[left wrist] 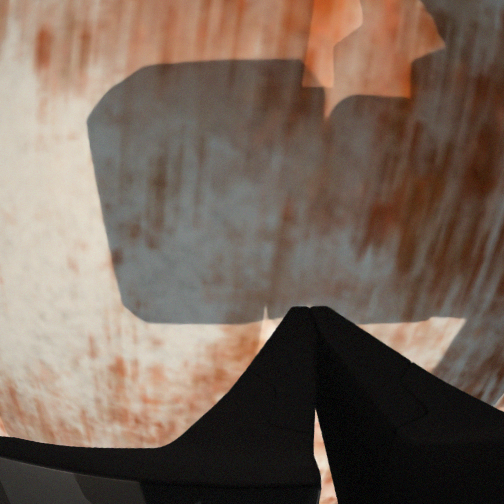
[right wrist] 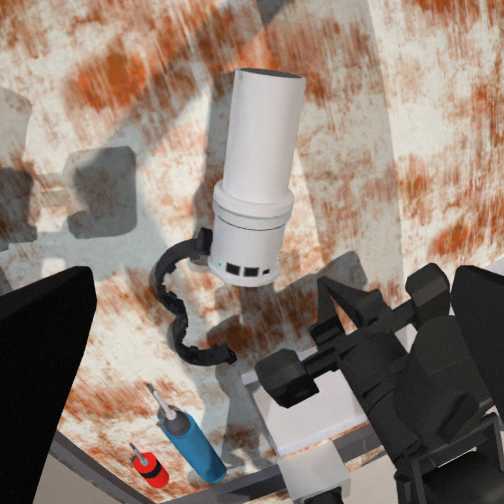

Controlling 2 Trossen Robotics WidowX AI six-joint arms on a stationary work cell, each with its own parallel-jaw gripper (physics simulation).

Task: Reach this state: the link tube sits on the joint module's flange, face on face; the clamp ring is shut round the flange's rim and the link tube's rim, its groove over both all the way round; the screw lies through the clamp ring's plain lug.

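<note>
In the right wrist view the white joint module [right wrist: 247, 245] stands on the rust-stained table with the white link tube [right wrist: 262, 135] upright on its flange. The black clamp ring [right wrist: 182, 305] lies open on the table to the module's left, one end right against the module's side. The screw [right wrist: 150, 467], with a red head, lies near the table's front edge. My right gripper [right wrist: 272, 300] is open and empty above these parts. My left gripper [left wrist: 311, 312] is shut on nothing over bare table. It also shows in the right wrist view [right wrist: 342, 297], just right of the module's base.
A blue-handled screwdriver [right wrist: 192, 445] lies beside the screw. A flat white block [right wrist: 310, 410] sits at the table's front edge, under the left arm. Dark arm shadows fall across the table.
</note>
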